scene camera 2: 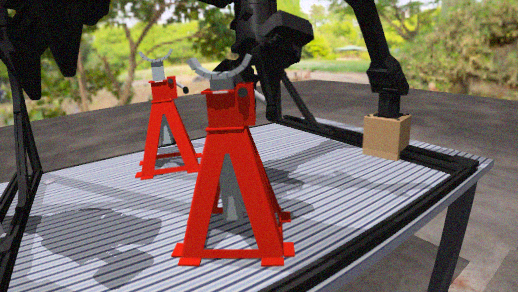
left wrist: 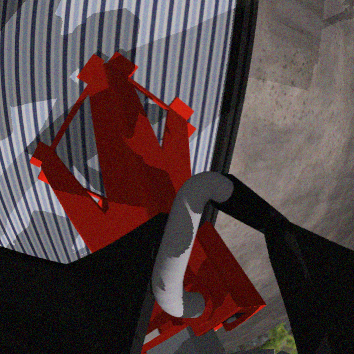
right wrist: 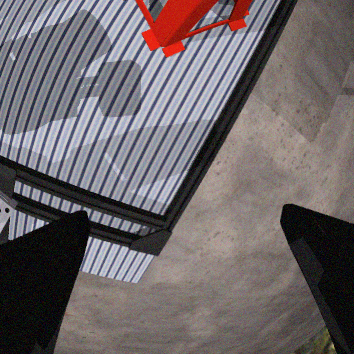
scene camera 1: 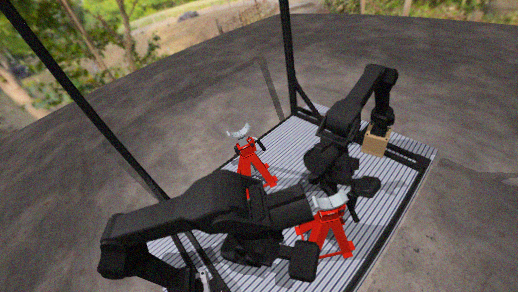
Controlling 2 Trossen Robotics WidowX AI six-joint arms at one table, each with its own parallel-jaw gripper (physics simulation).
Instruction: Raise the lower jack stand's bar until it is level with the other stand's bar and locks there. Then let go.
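Frame: origin at the left arm's base, x ahead, y left, z up, level; centimetres.
Seen in the pictures: left gripper, between the fingertips: (scene camera 2: 261,110) (left wrist: 218,224) (scene camera 1: 344,207); right gripper, between the fingertips: (scene camera 2: 50,89) (right wrist: 187,219) (scene camera 1: 279,270); left arm's base, origin of its link: (scene camera 2: 388,115) (scene camera 1: 378,131); right arm's base, origin of its link: (scene camera 1: 193,291).
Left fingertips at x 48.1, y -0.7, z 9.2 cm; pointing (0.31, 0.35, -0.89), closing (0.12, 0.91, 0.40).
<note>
Offsets run from my left fingertips to a thing's middle. "spot": to the spot under its first point. Level surfaces: height alone.
The near red jack stand (scene camera 1: 329,231) (scene camera 2: 227,112) (left wrist: 125,150) (right wrist: 185,20) stands upright with its grey bar {spot: dz +4.2, dx +4.1, dy -2.6 cm} (scene camera 2: 223,82) low, the saddle close above the red collar. The far red stand (scene camera 1: 246,150) (scene camera 2: 164,91) has its bar {spot: dz +5.2, dx -5.4, dy -40.4 cm} (scene camera 2: 158,72) raised, with more grey column showing above the collar. My left gripper (left wrist: 218,224) (scene camera 2: 260,95) is shut on the near stand's grey lever handle {spot: dz +2.0, dx -2.2, dy -2.7 cm} (left wrist: 172,250); one finger is partly hidden behind the stand in scene camera 2. My right gripper (scene camera 2: 50,82) (right wrist: 187,219) is open and empty, away from both stands.
Both stands are on the ribbed table top {dz -19.7 cm} (scene camera 1: 385,200) (scene camera 2: 325,200). A wooden block (scene camera 1: 376,141) (scene camera 2: 386,136) sits under the left arm's base. Black frame rails (scene camera 2: 340,257) run along the table edges, with black posts (scene camera 1: 287,55) rising from them.
</note>
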